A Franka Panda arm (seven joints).
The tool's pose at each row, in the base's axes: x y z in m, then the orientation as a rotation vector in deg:
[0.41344 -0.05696 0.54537 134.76 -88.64 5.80]
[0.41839 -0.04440 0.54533 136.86 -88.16 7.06]
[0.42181 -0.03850 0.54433 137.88 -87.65 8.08]
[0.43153 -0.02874 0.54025 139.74 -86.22 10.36]
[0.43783 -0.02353 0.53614 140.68 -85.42 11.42]
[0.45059 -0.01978 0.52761 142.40 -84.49 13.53]
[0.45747 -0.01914 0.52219 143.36 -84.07 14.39]
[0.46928 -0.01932 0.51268 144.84 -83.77 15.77]
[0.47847 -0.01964 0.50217 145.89 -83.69 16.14]
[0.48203 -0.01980 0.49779 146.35 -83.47 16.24]
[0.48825 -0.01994 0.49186 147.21 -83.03 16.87]
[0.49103 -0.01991 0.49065 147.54 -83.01 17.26]
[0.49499 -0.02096 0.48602 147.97 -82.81 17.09]
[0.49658 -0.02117 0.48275 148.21 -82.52 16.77]
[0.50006 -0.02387 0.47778 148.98 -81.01 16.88]
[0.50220 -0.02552 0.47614 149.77 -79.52 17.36]
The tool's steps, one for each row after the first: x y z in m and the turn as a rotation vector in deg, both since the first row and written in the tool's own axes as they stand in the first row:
[-0.00905 -0.00901 -0.00437 1.87 -0.03 -0.88]
[-0.01309 -0.01446 -0.00562 2.85 0.27 -1.41]
[-0.01866 -0.02770 -0.00587 4.64 1.22 -2.63]
[-0.02163 -0.03621 -0.00431 5.49 1.66 -3.30]
[-0.02170 -0.05105 0.00112 7.33 2.33 -4.17]
[-0.02071 -0.05874 0.00525 8.26 2.49 -4.64]
[-0.01793 -0.07152 0.01292 9.85 2.61 -5.13]
[-0.01633 -0.08211 0.02188 10.75 2.33 -5.47]
[-0.01575 -0.08627 0.02565 11.06 2.25 -5.73]
[-0.01446 -0.09320 0.03057 11.83 2.32 -6.18]
[-0.01363 -0.09600 0.03138 12.23 2.36 -6.25]
[-0.01216 -0.10026 0.03562 12.41 2.14 -6.52]
[-0.01209 -0.10237 0.03858 12.35 1.97 -6.80]
[-0.00945 -0.10568 0.04370 12.48 2.20 -7.91]
[-0.00750 -0.10739 0.04550 12.81 2.59 -8.97]

